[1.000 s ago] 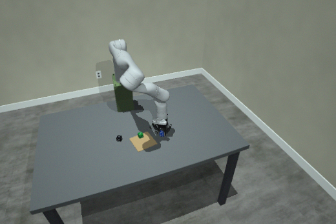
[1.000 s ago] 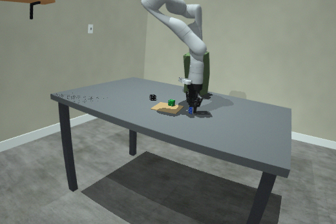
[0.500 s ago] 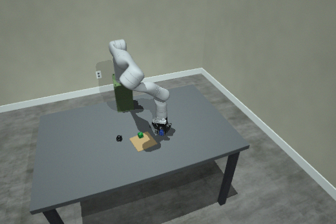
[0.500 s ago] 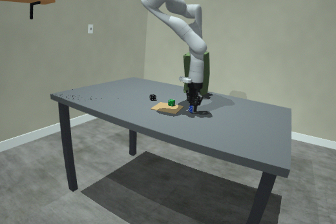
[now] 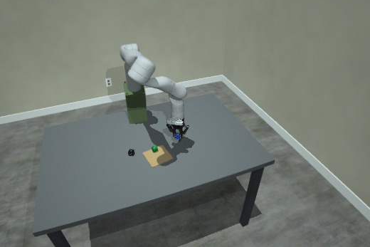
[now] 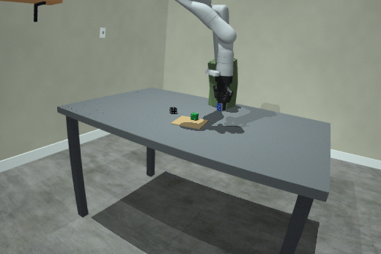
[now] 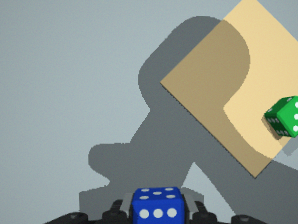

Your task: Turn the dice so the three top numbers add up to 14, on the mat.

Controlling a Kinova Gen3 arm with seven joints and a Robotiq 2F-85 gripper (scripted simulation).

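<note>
Right now the tan mat is 2 cm ahead of my hand, 14 cm to the right of it and 10 cm below it. Also, from my hand: black die: 6 cm behind, 28 cm to the right, 9 cm below; then blue die: 1 cm below; then green die: 3 cm behind, 14 cm to the right, 8 cm below.
</note>
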